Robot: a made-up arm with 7 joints.
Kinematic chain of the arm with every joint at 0, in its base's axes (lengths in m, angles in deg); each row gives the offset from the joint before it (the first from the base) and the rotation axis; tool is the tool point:
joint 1: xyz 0 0 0.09 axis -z
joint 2: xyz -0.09 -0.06 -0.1 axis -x
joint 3: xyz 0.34 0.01 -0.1 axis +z
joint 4: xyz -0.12 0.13 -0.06 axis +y
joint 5: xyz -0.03 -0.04 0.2 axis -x
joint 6: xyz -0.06 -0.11 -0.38 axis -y
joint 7: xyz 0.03 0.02 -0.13 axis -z
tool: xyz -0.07 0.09 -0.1
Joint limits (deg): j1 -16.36..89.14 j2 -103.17..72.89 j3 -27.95..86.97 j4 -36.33..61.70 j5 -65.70..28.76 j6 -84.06..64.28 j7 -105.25..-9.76
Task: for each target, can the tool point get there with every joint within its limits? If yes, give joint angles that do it. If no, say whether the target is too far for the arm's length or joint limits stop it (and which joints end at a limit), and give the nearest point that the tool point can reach.
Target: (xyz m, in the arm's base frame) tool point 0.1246 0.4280 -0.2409
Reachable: yes | joints 52.88 -39.99 37.56 13.90 -42.68 13.83 -54.68
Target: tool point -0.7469 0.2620 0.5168
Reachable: no: joint limits stop it (at a limit: joint 1, joint 2, joint 3, joint 7) | nearest point -0.5307 0.1240 0.3122 | short by 0.328 m
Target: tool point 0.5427 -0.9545 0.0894
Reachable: no: joint limits stop it (at a limit: joint 3, joint 5, joint 7) | nearest point 0.4008 -0.7049 0.0612 | short by 0.289 m
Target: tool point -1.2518 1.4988 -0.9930
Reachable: no: too far | nearest point -0.2266 0.4937 -0.3274 | short by 1.582 m
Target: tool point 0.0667 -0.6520 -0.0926
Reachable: yes | joints -4.33 53.26 68.73 14.63 -5.37 4.66 -25.91
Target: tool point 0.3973 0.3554 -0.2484
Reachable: yes | joints 48.83 -18.56 -13.48 36.76 -42.02 30.09 -74.69
